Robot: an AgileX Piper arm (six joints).
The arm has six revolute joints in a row. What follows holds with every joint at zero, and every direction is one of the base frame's.
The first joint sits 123 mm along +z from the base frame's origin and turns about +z.
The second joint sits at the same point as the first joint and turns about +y.
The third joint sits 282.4 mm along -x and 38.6 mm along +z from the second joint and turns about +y.
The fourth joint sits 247.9 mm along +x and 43.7 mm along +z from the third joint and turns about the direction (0.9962, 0, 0.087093).
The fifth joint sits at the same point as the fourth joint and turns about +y.
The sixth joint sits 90.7 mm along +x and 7.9 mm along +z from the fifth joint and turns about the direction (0.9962, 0, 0.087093).
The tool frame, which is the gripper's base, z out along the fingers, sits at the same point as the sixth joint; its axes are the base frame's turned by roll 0, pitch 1.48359 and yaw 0 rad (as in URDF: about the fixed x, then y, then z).
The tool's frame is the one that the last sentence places.
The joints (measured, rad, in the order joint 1, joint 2, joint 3, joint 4, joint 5, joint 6), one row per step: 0.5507 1.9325 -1.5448 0.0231 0.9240 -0.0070; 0.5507 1.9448 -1.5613 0.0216 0.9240 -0.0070; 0.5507 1.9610 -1.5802 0.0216 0.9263 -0.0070; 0.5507 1.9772 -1.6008 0.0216 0.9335 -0.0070; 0.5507 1.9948 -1.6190 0.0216 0.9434 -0.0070; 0.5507 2.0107 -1.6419 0.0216 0.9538 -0.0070; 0.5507 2.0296 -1.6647 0.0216 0.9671 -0.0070; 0.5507 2.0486 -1.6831 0.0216 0.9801 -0.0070; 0.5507 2.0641 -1.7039 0.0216 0.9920 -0.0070; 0.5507 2.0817 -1.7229 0.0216 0.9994 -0.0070; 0.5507 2.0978 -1.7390 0.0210 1.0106 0.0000; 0.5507 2.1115 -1.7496 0.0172 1.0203 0.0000; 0.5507 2.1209 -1.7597 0.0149 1.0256 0.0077; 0.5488 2.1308 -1.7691 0.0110 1.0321 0.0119
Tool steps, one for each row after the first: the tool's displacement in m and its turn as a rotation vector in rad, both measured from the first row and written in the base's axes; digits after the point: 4 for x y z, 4 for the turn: 0.0032 0.0018 -0.0005 0.0010 -0.0043 0.0004; 0.0067 0.0040 -0.0021 0.0012 -0.0047 0.0005; 0.0101 0.0061 -0.0035 -0.0002 -0.0023 0.0006; 0.0131 0.0079 -0.0063 -0.0050 0.0057 0.0009; 0.0164 0.0100 -0.0071 -0.0068 0.0086 0.0011; 0.0197 0.0120 -0.0094 -0.0116 0.0167 0.0014; 0.0224 0.0137 -0.0130 -0.0187 0.0283 0.0016; 0.0252 0.0154 -0.0144 -0.0220 0.0340 0.0019; 0.0283 0.0173 -0.0172 -0.0251 0.0391 0.0020; 0.0305 0.0187 -0.0203 -0.0296 0.0496 -0.0042; 0.0322 0.0194 -0.0238 -0.0395 0.0586 -0.0031; 0.0338 0.0201 -0.0255 -0.0418 0.0627 -0.0098; 0.0357 0.0199 -0.0276 -0.0476 0.0674 -0.0147
